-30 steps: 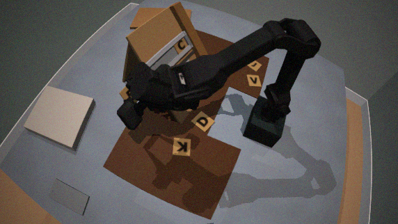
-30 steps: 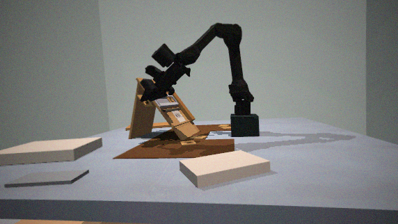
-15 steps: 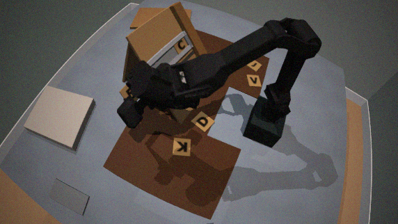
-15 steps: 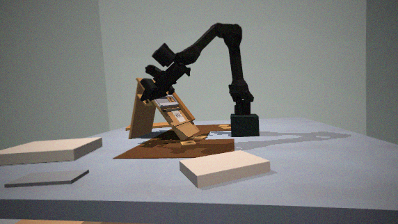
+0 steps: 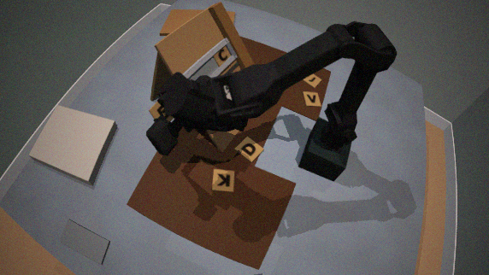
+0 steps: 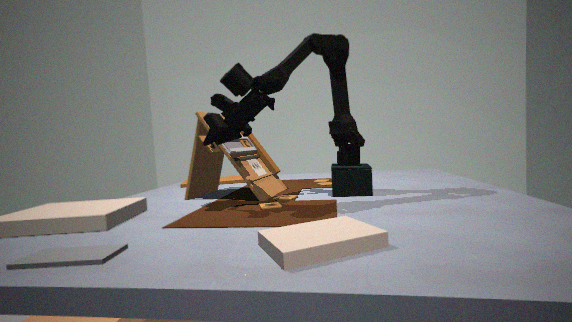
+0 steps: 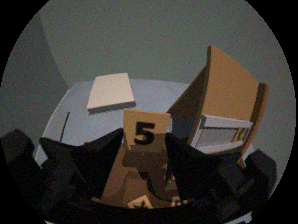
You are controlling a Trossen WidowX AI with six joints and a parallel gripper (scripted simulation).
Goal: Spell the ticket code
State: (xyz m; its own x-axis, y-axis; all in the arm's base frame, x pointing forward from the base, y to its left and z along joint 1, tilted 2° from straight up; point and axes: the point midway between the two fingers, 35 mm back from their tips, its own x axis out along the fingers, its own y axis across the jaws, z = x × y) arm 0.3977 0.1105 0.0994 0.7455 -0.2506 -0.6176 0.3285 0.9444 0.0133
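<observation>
Right now the white ticket is 180 mm to the right of my gripper tip, 110 mm behind it and 80 mm below it. The rest, counted from my gripper tip: thin grey plate (350 mm to the left, 180 mm below, 160 mm ahead); brown mat (220 mm behind, 180 mm below, 140 mm to the right); beige block (340 mm ahead, 160 mm below, 80 mm to the left).
</observation>
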